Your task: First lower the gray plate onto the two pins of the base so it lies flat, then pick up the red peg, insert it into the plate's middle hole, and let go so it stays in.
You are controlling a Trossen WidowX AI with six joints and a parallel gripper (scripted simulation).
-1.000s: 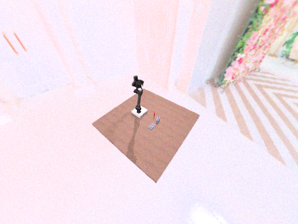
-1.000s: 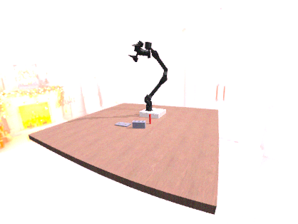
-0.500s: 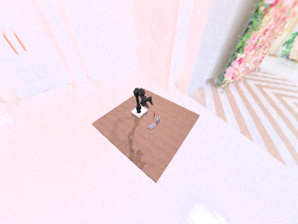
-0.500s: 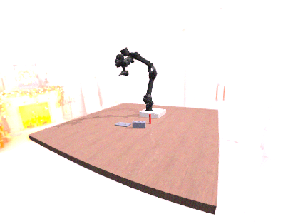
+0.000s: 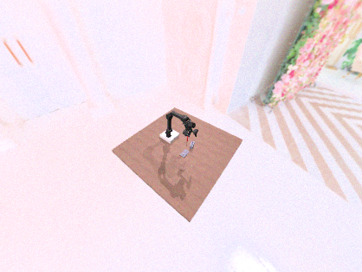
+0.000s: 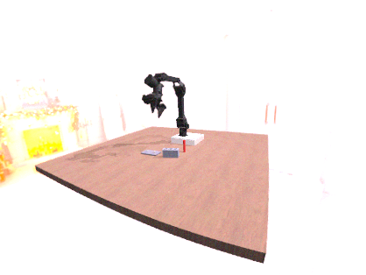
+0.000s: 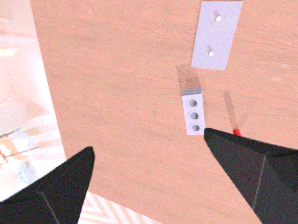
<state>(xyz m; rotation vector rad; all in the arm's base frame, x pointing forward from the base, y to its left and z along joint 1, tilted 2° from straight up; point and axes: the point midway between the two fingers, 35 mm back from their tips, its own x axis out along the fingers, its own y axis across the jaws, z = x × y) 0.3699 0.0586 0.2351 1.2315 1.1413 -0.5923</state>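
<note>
Right now my gripper tip is 22 cm above the gray plate, 6 cm to the right of it and 5 cm past it. Round my gripper tip: gray base 25 cm below, 10 cm to the right, 3 cm behind; then red peg 22 cm below, 16 cm behind, 8 cm to the left.
</note>
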